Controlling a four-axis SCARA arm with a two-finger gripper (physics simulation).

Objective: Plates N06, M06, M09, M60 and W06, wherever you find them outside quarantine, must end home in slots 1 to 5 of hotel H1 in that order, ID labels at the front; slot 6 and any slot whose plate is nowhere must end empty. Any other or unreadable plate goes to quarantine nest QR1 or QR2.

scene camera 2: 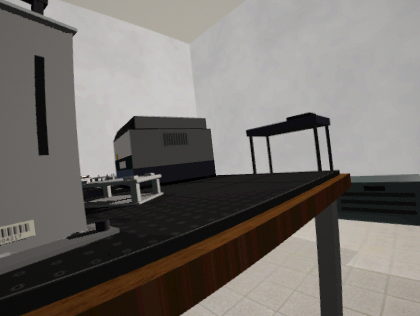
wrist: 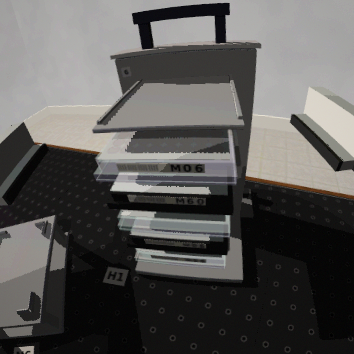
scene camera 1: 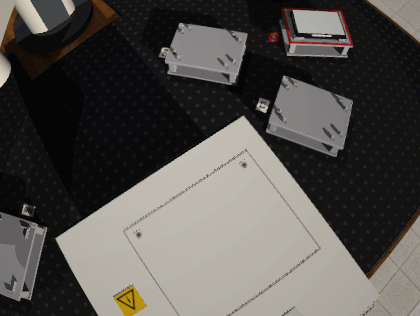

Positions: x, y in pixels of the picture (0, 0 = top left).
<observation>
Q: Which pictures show the gripper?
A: The wrist view only.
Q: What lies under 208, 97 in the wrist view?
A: A hotel shelf.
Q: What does the gripper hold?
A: Nothing.
</observation>
